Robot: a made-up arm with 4 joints. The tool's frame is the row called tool.
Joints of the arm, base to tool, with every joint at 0 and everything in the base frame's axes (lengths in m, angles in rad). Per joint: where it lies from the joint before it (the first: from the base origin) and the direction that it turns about. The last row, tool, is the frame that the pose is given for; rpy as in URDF.
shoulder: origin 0.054 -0.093 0.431 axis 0 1 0
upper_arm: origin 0.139 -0.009 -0.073 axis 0 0 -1
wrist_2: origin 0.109 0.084 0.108 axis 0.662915 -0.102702 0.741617
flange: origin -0.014 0.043 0.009 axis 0 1 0
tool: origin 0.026 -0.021 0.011 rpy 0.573 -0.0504 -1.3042
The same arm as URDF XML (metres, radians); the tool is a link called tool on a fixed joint. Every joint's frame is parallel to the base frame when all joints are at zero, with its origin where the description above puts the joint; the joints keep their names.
<robot name="arm">
<link name="base_link"/>
<link name="link1"/>
<link name="link2"/>
<link name="link3"/>
<link name="link4"/>
<link name="tool"/>
<joint name="shoulder" type="continuous"><parent link="base_link"/><child link="link1"/><origin xyz="0.054 -0.093 0.431"/><axis xyz="0 1 0"/></joint>
<joint name="upper_arm" type="continuous"><parent link="link1"/><child link="link2"/><origin xyz="0.139 -0.009 -0.073"/><axis xyz="0 0 -1"/></joint>
<joint name="wrist_2" type="continuous"><parent link="link2"/><child link="link3"/><origin xyz="0.109 0.084 0.108"/><axis xyz="0.662915 -0.102702 0.741617"/></joint>
<joint name="flange" type="continuous"><parent link="link3"/><child link="link4"/><origin xyz="-0.014 0.043 0.009"/><axis xyz="0 1 0"/></joint>
<joint name="tool_fixed" type="fixed"><parent link="link4"/><child link="tool"/><origin xyz="0.026 -0.021 0.011" rpy="0.573 -0.0504 -1.3042"/></joint>
</robot>

